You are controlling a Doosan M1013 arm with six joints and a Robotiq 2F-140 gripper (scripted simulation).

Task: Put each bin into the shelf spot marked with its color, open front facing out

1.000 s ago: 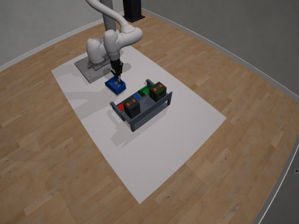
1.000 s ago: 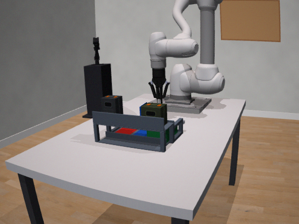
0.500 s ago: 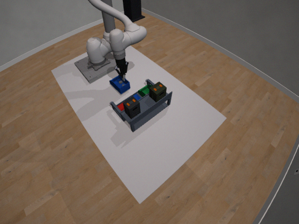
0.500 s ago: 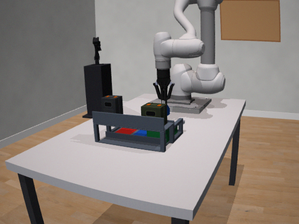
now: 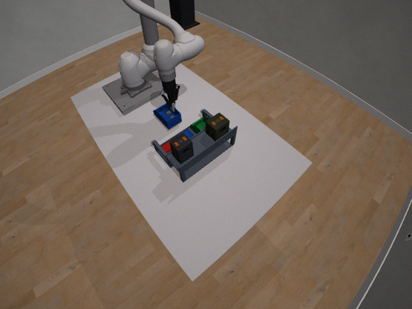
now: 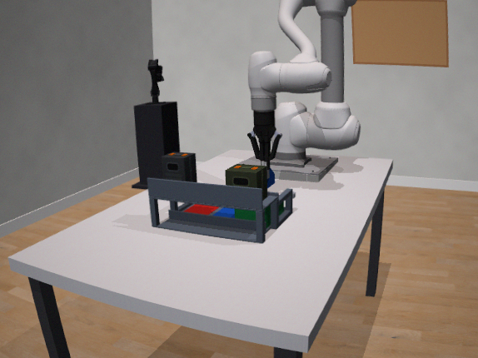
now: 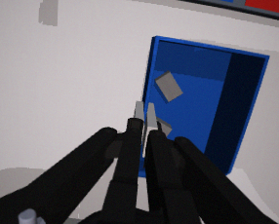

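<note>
Now: the blue bin 10 mm behind my hand, 50 mm to the right of it and 40 mm below it. Round my hand: green bin 230 mm ahead, 60 mm to the left, 60 mm below; then red mark 220 mm ahead, 170 mm to the right, 100 mm below; then blue mark 230 mm ahead, 60 mm to the right, 100 mm below.
</note>
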